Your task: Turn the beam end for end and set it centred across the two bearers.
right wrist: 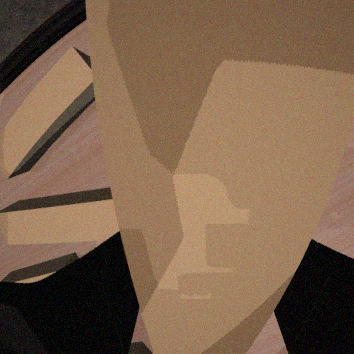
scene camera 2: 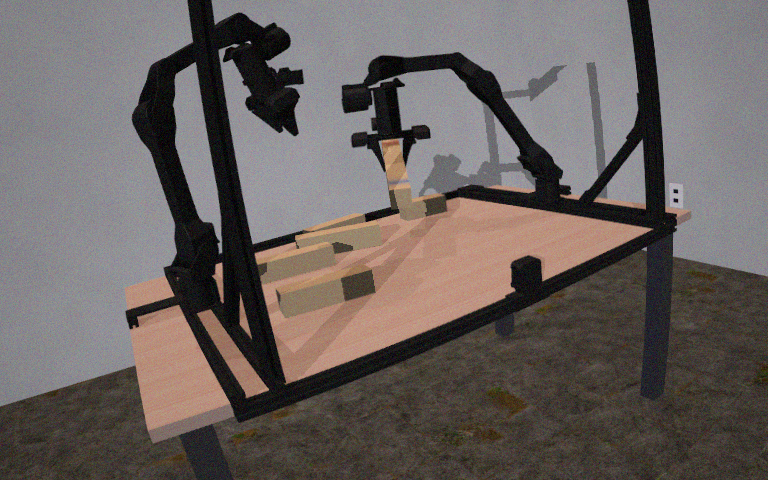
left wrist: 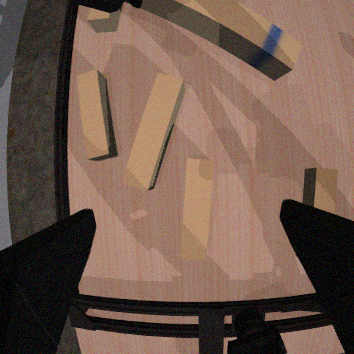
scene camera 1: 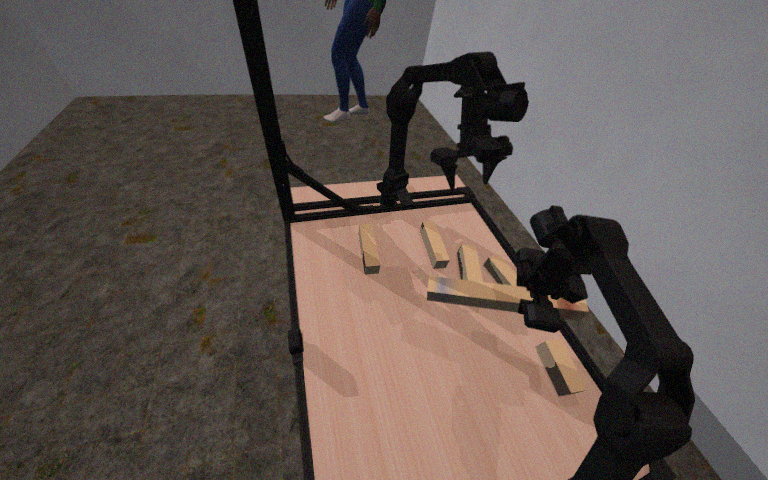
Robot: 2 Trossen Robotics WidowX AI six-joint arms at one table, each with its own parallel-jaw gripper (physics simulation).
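Frame: origin at the left arm's base, x ahead, y left, z up, level; metres.
Seen in the pictures: left gripper, fingertip midpoint: point(scene camera 2: 288, 133) point(left wrist: 188, 214) point(scene camera 1: 468, 187); right gripper, fingertip midpoint: point(right wrist: 201, 222) point(scene camera 1: 519, 303); left arm's base, link origin: point(scene camera 2: 202, 306) point(left wrist: 247, 320) point(scene camera 1: 387, 201); right arm's base, link origin: point(scene camera 2: 548, 200).
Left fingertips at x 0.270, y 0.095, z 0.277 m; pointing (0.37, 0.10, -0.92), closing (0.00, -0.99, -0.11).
Offsets run from my left fingertips to a thing's middle. Level surfaces: height alone.
The long wooden beam @(dy +0.010, dx +0.246, dz -0.128 m) point(scene camera 1: 475, 291) point(scene camera 2: 394, 155) point(left wrist: 240, 22) point(right wrist: 280, 150) has a blue band near the end at the left in scene camera 1 and a red band near the other end. My right gripper point(scene camera 1: 540, 300) point(scene camera 2: 395, 165) point(right wrist: 201, 222) is shut on the beam's middle part and holds it above the table. My left gripper point(scene camera 1: 468, 185) point(scene camera 2: 288, 132) point(left wrist: 188, 214) is open and empty, high above the table, apart from the beam. Several similar plain wooden blocks lie on the table; I cannot tell which two are the bearers.
Blocks @(dy -0.222, dx -0.062, dz -0.274 m) point(scene camera 1: 369, 249) @(dy +0.000, dx -0.038, dz -0.274 m) point(scene camera 1: 434, 245) @(dy +0.069, dx +0.100, dz -0.271 m) point(scene camera 1: 468, 261) @(dy +0.184, dx +0.144, dz -0.274 m) point(scene camera 1: 500, 271) lie behind the beam in scene camera 1. Another block @(dy +0.173, dx +0.412, dz -0.273 m) point(scene camera 1: 560, 367) point(scene camera 2: 434, 204) lies nearer the right arm. A dark frame edges the table @(dz -0.296 m) point(scene camera 1: 368, 396), with a tall post point(scene camera 1: 260, 84).
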